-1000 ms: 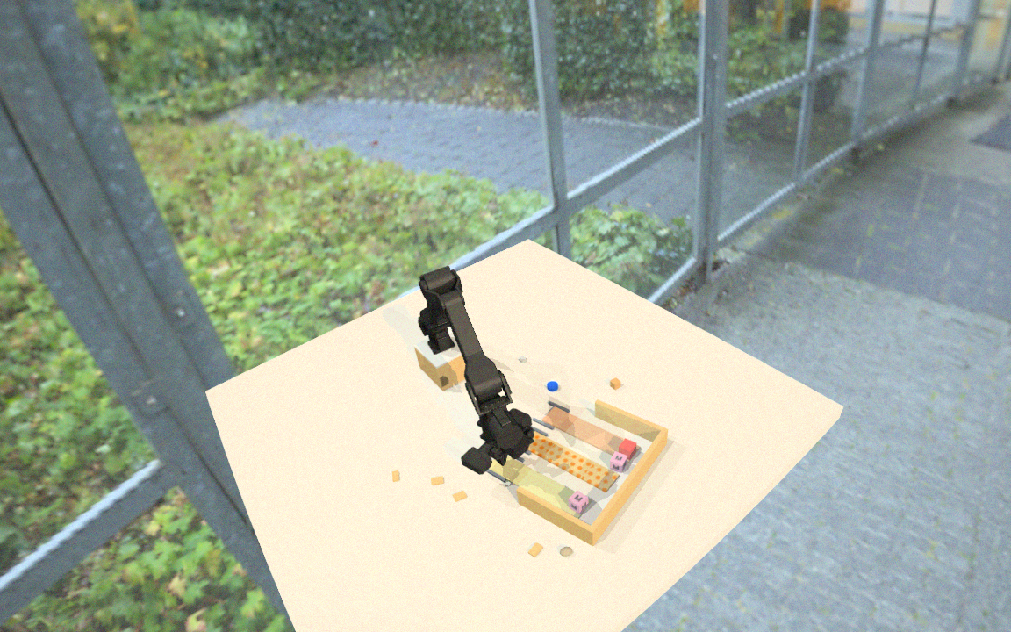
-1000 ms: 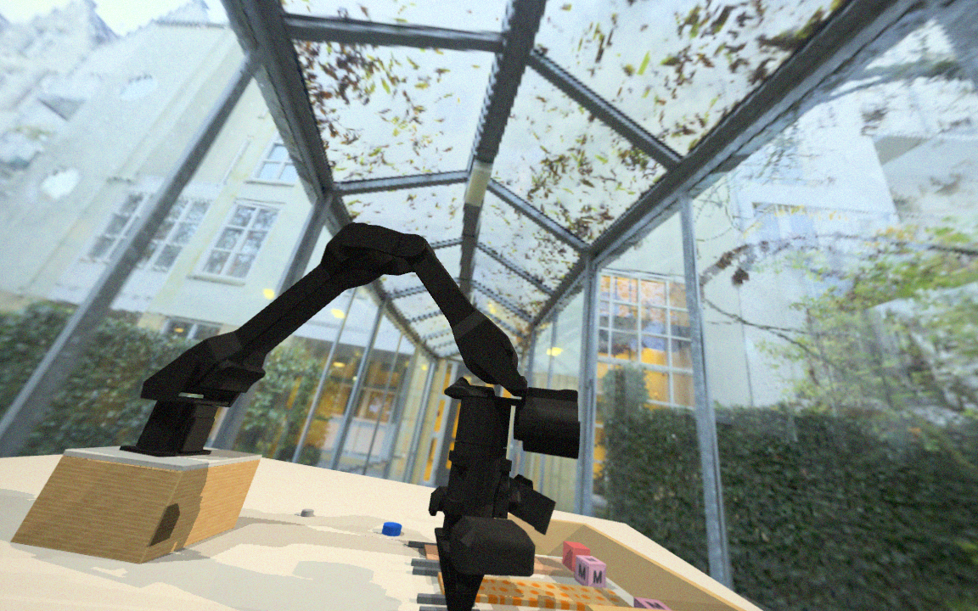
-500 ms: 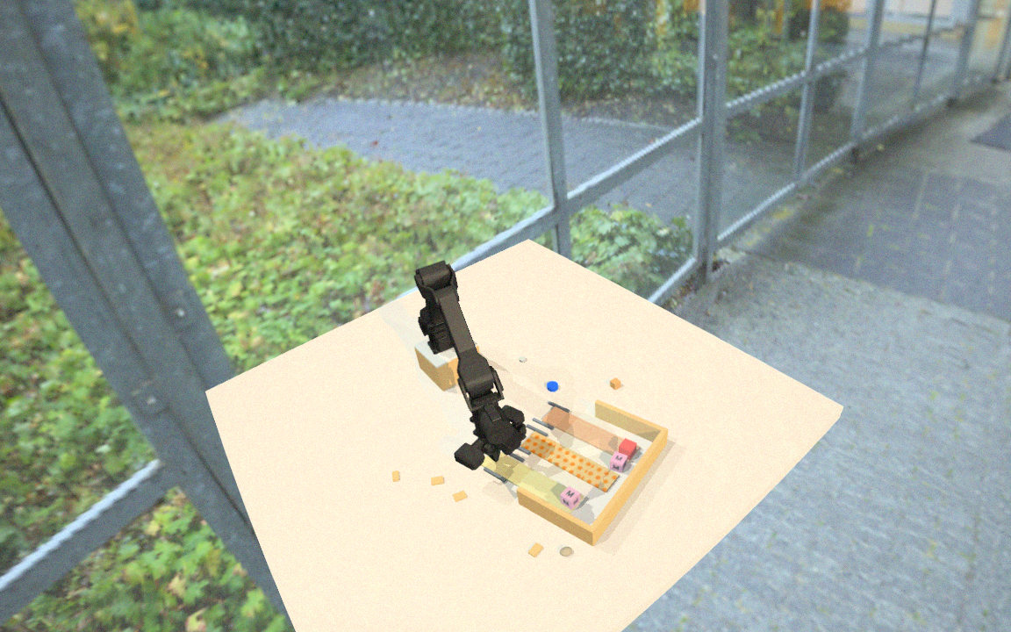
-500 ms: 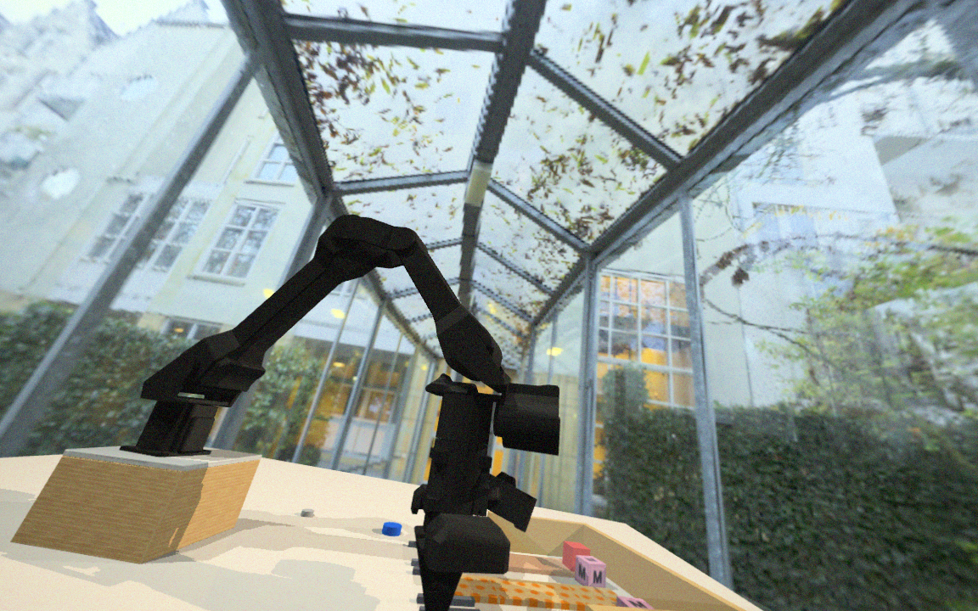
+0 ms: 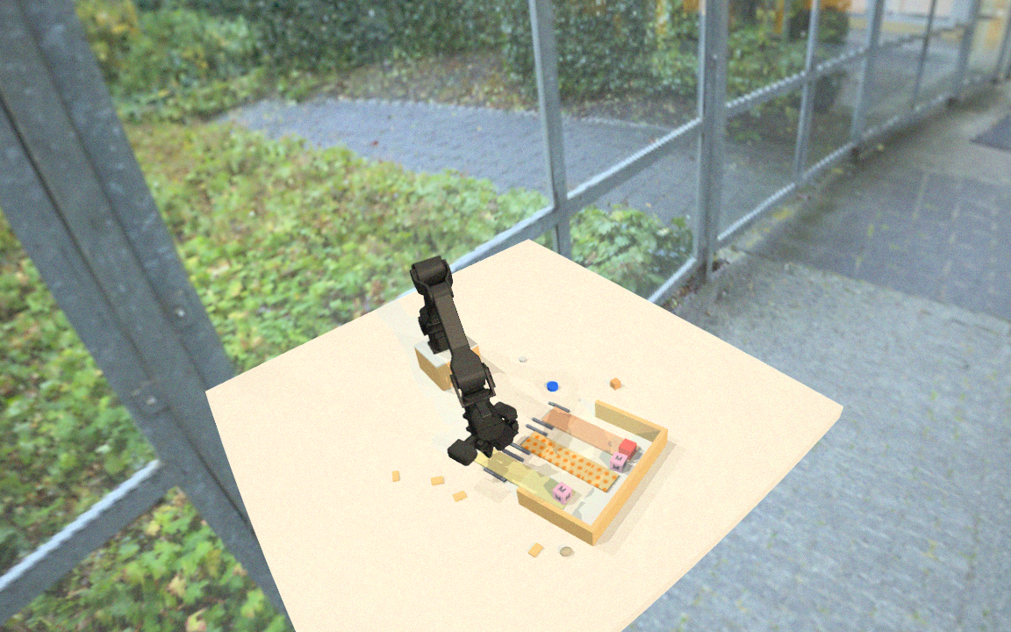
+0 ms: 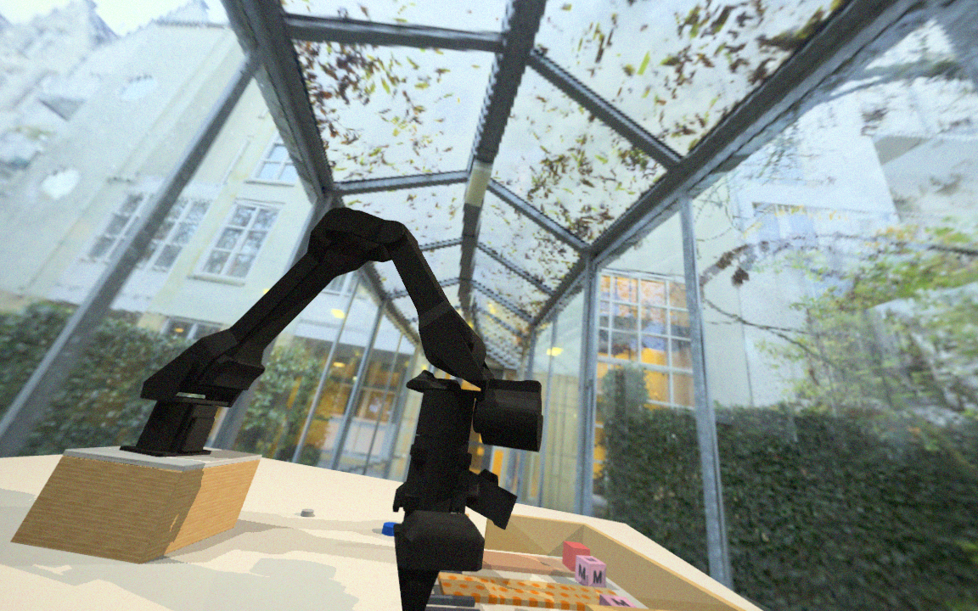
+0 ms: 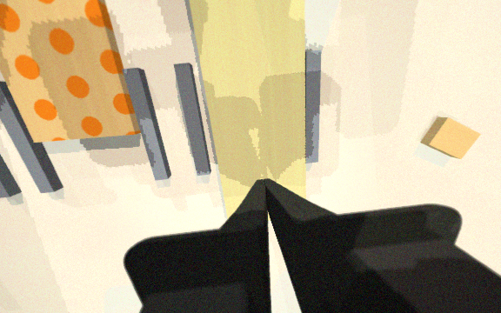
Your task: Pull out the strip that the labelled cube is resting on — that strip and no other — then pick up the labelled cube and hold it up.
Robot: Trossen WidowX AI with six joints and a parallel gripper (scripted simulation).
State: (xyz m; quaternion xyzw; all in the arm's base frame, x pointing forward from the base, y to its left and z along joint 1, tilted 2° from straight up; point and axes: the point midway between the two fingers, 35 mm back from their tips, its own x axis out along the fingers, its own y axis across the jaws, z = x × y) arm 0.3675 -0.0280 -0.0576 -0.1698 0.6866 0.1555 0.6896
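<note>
Right now the yellow-green strip is 9 cm ahead of my gripper tip and 4 cm to the left of it. From my gripper tip the other things lie so: blue disc: 14 cm behind, 24 cm to the left.
</note>
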